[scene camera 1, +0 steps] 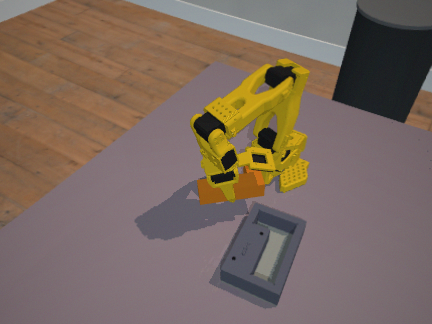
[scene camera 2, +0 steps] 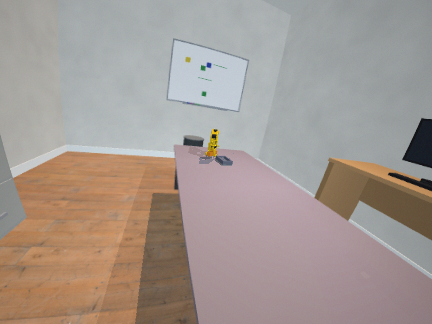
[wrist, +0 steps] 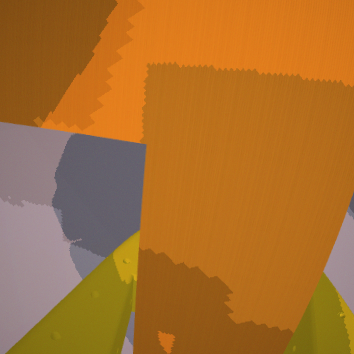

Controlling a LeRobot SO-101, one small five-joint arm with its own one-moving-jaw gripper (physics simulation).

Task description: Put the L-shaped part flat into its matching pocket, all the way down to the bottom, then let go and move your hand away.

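Frame: origin at the arm's base, x left, y back, z up, level; centimetres.
Where they show: hand, its tool point: (scene camera 1: 229,182) (scene camera 2: 210,152) (wrist: 160,245); arm's base, origin of its link: (scene camera 1: 274,177).
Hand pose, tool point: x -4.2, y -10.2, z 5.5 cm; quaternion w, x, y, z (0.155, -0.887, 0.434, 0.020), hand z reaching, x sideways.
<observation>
Things, the pixels of their top centre, and the offset from my tool point. Level surfaces: height alone.
- orange L-shaped part, centre of its top: (wrist: 126,311) (scene camera 1: 229,173) (scene camera 2: 211,150) dx -0.1, dy -0.1, dz +2.2 cm
- grey block, centre of its top: (scene camera 1: 266,243) (scene camera 2: 224,158) dx +10.5, dy -6.4, dz -1.8 cm
- L-shaped pocket whose pale floor, height of its surface: dz -5.0 cm
- mauve table, height of its surface: dz -5.5 cm
The orange L-shaped part (scene camera 1: 250,186) (scene camera 2: 212,154) (wrist: 240,165) is held above the table, behind and to the left of the grey pocket block in scene camera 1. My gripper (scene camera 1: 228,193) (wrist: 226,280) is shut on it. In the wrist view the two yellow jaws press on its two sides near the bottom edge. The grey block (scene camera 1: 250,289) (scene camera 2: 225,161) lies on the table, with an L-shaped pocket whose pale floor (scene camera 1: 272,254) shows. The part is outside the pocket. Part of it is hidden behind the jaw in scene camera 1.
The yellow arm's base (scene camera 1: 294,175) stands on the mauve table (scene camera 1: 125,280) (scene camera 2: 240,235), behind the block. A dark bin (scene camera 1: 382,60) (scene camera 2: 193,140) stands beyond the table's far edge. A wooden desk (scene camera 2: 340,192) with a monitor is at the right in scene camera 2.
</observation>
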